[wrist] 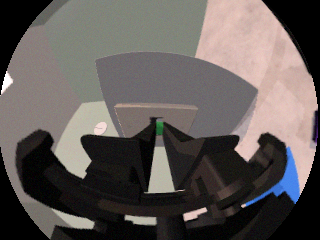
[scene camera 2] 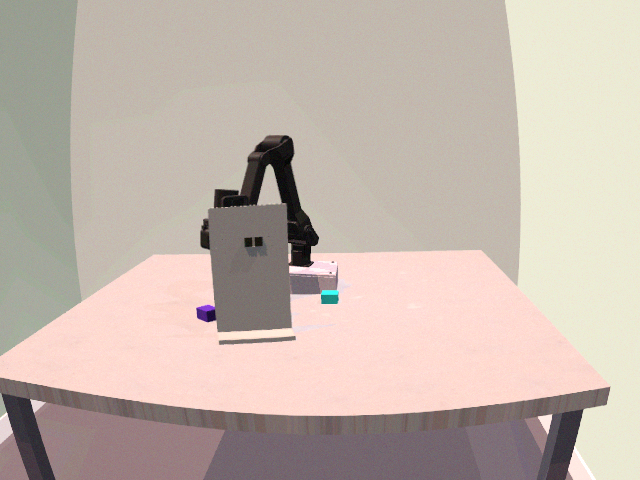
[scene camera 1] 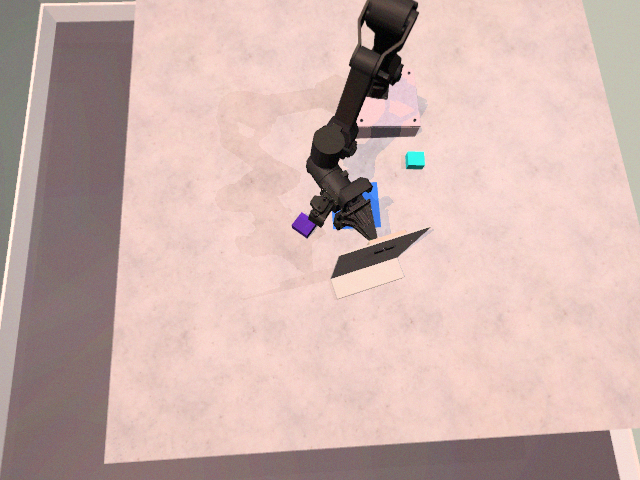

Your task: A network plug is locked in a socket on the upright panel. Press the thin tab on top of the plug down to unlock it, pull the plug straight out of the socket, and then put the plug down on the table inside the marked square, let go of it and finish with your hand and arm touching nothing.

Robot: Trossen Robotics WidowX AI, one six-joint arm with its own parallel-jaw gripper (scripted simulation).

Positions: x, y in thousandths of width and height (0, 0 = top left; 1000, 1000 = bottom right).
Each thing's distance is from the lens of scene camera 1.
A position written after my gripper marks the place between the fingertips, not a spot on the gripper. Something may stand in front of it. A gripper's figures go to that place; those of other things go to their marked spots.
my gripper (scene camera 1: 587, 503): 0.77 m
upright grey panel (scene camera 1: 587, 551): 0.96 m
